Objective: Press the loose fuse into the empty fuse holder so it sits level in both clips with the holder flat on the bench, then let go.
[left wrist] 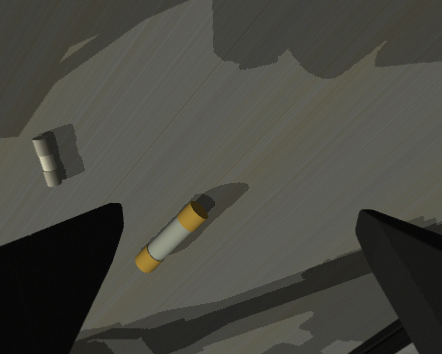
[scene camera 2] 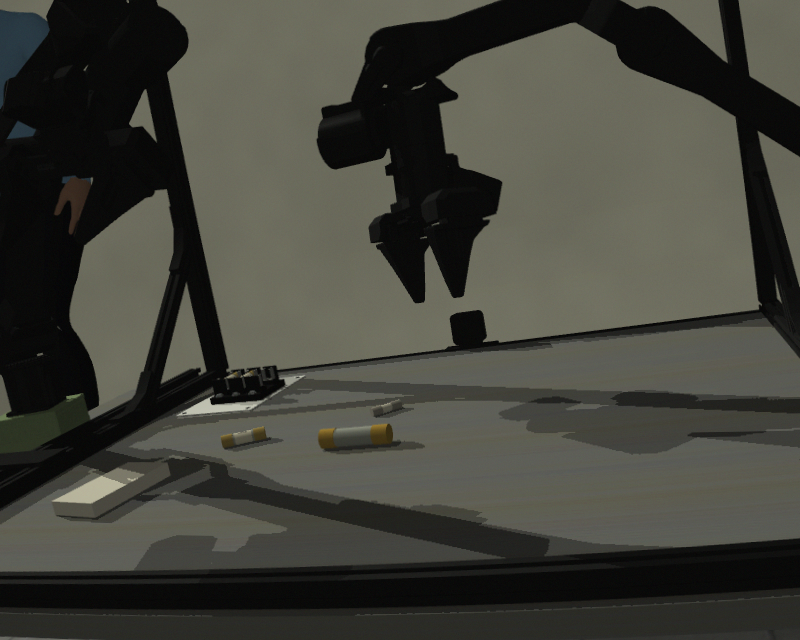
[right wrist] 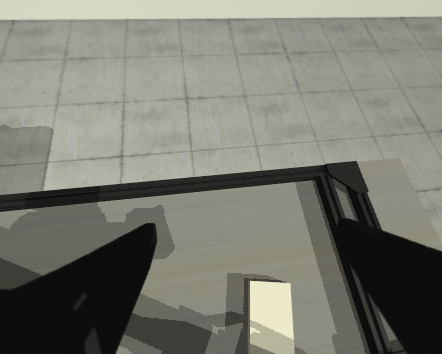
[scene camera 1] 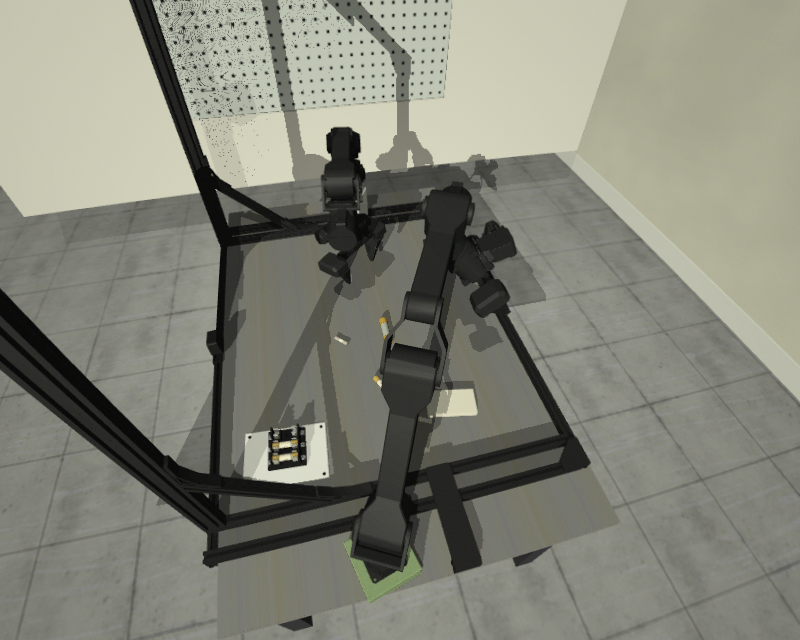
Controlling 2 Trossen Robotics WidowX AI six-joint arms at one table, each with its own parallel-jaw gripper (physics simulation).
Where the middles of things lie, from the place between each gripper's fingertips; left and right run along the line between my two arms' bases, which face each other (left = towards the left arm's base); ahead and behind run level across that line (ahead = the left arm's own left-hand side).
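Labels:
Pale flat block [scene camera 2: 94,498]: my left hand 18 cm short of it, 32 cm to the left of it, 13 cm above it.
My right hand: 9 cm past the pale flat block, 8 cm to the left of it, 26 cm above it. By its middle, the block is nearer to my right hand than to my left hand.

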